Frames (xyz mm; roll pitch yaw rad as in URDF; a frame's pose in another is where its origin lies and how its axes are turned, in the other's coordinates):
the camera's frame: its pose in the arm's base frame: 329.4 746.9 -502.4 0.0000 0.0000 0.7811
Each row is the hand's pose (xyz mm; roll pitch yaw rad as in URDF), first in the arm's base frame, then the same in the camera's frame.
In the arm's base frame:
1: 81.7 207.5 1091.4 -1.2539 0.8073 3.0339
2: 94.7 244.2 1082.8 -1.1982 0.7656 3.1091
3: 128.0 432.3 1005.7 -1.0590 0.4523 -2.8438
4: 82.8 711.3 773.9 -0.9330 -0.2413 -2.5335
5: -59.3 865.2 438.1 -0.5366 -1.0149 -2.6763
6: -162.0 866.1 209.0 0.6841 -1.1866 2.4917
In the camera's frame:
1: -555.7 -208.7 1593.8 -1.2539 0.8073 2.2528
2: -520.6 -191.7 1585.2 -1.1982 0.7656 2.3280
3: -364.5 -81.6 1508.1 -1.0590 0.4523 2.6583
4: -200.2 148.3 1276.3 -0.9330 -0.2413 2.9686
5: -192.7 357.7 940.5 -0.5366 -1.0149 2.8258
6: -265.0 430.6 711.4 0.6841 -1.1866 1.7106

